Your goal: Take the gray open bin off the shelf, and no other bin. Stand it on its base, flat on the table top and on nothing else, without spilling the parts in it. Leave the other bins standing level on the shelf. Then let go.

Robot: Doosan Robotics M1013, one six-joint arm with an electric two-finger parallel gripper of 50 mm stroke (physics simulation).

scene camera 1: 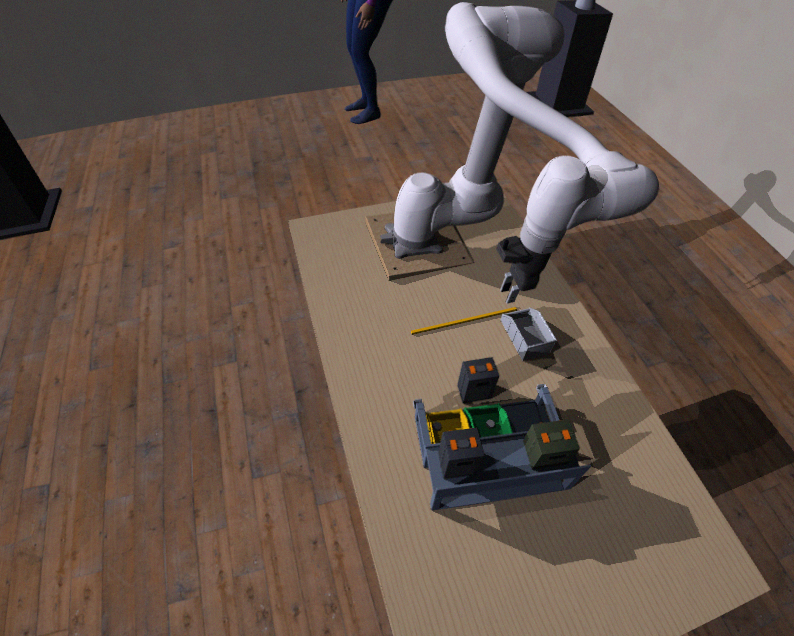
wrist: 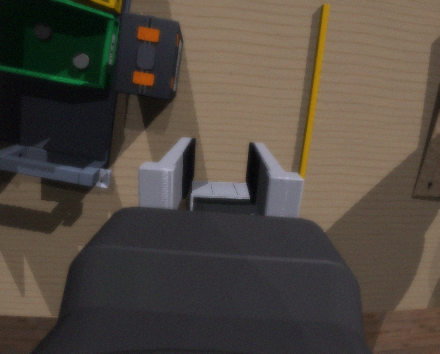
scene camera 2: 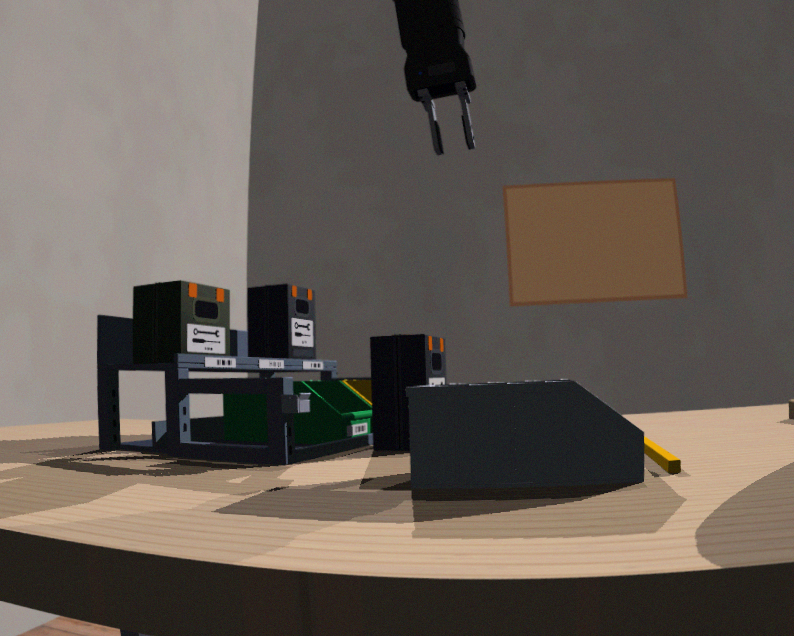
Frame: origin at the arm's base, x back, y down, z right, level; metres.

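Seen in the pictures: gripper, fingertip midpoint: (scene camera 1: 507, 296) (wrist: 221, 159) (scene camera 2: 454, 148); arm's base at its link origin: (scene camera 1: 412, 239).
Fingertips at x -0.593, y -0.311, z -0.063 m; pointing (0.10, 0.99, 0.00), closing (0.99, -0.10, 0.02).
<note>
Offsets run from my fingertips to a thing's top centre. Level surfaces: height alone.
The gray open bin {dy +0.258, dx +0.074, dz -0.168 m} (scene camera 1: 516, 335) (scene camera 2: 523, 440) (wrist: 220, 190) stands upright on its base on the table top {dy +0.333 m} (scene camera 1: 357, 371), apart from the shelf (scene camera 1: 503, 491) (scene camera 2: 277, 397) (wrist: 65, 170). No parts can be made out inside it; its inside is partly hidden in the wrist view. The green bin {dy +0.252, dx -0.228, dz +0.089 m} (scene camera 1: 488, 424) (scene camera 2: 318, 424) (wrist: 60, 40) and yellow bin {dy +0.252, dx -0.216, dz +0.201 m} (scene camera 1: 447, 418) (wrist: 107, 4) stand side by side on the shelf and look level. The green bin holds small round parts. My gripper (scene camera 1: 507, 296) (scene camera 2: 455, 149) (wrist: 221, 159) is open and empty, well above the table and clear of the gray bin.
A dark case {dy +0.201, dx -0.075, dz +0.069 m} (scene camera 1: 478, 380) (scene camera 2: 391, 390) (wrist: 145, 57) stands on the table before the green bin. Another dark case {dy +0.109, dx -0.307, dz +0.219 m} (scene camera 1: 461, 453) (scene camera 2: 268, 318) and an olive case {dy +0.136, dx -0.341, dz -0.010 m} (scene camera 1: 553, 447) (scene camera 2: 159, 321) stand on the shelf's upper board. A yellow bar {dy +0.323, dx +0.185, dz +0.002 m} (scene camera 1: 463, 321) (scene camera 2: 662, 455) (wrist: 314, 90) lies near the gray bin.
</note>
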